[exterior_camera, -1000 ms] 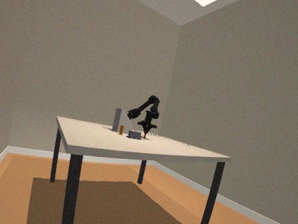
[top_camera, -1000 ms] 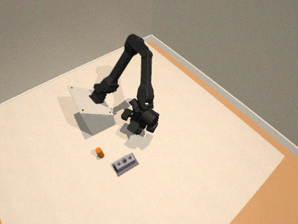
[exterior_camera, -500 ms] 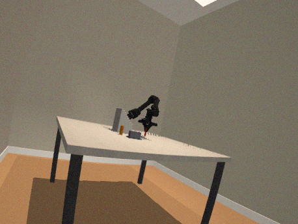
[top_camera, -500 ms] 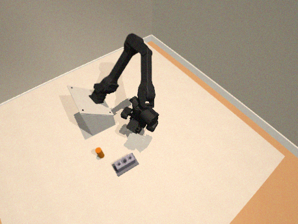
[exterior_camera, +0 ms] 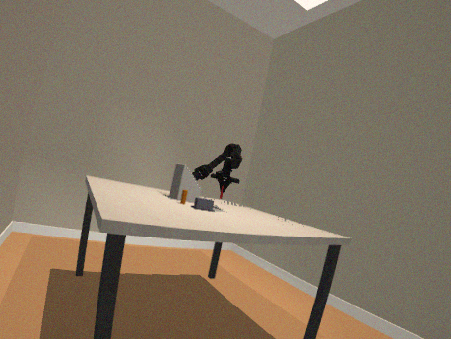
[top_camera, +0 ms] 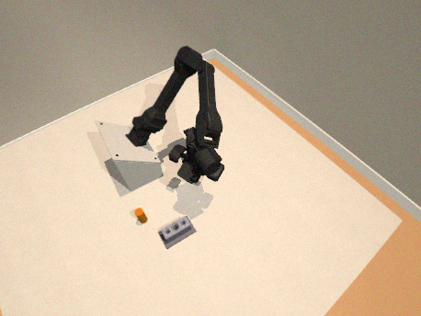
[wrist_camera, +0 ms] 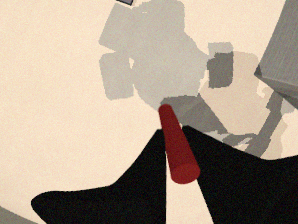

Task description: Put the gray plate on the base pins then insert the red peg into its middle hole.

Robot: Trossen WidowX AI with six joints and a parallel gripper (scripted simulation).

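Right now the gray plate is 17 cm to the right of my gripper tip, 8 cm ahead of it and 6 cm below it. From my gripper tip the other things lie so: orange cylinder (23 cm to the right, 7 cm below, 4 cm behind); base (17 cm to the right, 10 cm below, 8 cm ahead); red peg (right at my gripper tip).
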